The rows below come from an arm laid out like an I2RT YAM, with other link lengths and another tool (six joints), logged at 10 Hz.
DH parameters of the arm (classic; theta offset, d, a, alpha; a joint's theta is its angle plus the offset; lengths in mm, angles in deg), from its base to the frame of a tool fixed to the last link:
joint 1: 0 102.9 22.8 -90
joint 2: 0 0 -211.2 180
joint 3: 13.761 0 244.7 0
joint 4: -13.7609 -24.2 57 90
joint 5: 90 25.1 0 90
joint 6: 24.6 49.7 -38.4 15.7
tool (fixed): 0 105.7 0 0
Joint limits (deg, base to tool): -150..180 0..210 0..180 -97..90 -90..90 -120..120
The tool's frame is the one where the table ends.
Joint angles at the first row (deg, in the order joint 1, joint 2, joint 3, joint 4, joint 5, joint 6):
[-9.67, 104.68, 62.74, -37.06, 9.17, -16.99]
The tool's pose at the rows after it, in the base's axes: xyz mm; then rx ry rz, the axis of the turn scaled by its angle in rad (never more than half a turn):
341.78 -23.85 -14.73 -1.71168 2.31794 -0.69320
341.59 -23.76 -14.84 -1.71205 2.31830 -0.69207
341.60 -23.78 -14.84 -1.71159 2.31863 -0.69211
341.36 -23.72 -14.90 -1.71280 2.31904 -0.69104
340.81 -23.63 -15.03 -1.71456 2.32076 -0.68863
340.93 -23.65 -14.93 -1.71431 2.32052 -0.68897
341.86 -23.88 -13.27 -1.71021 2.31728 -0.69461
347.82 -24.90 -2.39 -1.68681 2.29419 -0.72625
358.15 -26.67 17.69 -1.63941 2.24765 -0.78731
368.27 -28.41 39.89 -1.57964 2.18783 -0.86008
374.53 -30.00 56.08 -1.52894 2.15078 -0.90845
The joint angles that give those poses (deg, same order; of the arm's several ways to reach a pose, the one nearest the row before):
[-9.67, 104.68, 62.76, -37.01, 9.17, -16.99]
[-9.67, 104.68, 62.74, -37.04, 9.15, -16.99]
[-9.67, 104.68, 62.74, -37.04, 9.15, -16.97]
[-9.67, 104.68, 62.74, -37.10, 9.15, -16.99]
[-9.67, 104.68, 62.74, -37.25, 9.15, -16.99]
[-9.67, 104.68, 62.76, -37.25, 9.15, -16.99]
[-9.67, 104.44, 62.83, -37.23, 9.17, -16.97]
[-9.67, 103.00, 63.42, -37.23, 9.17, -16.97]
[-9.67, 100.27, 64.16, -36.67, 9.17, -16.95]
[-9.67, 96.95, 64.18, -34.96, 9.17, -16.93]
[-9.72, 94.63, 64.18, -33.76, 9.17, -16.54]

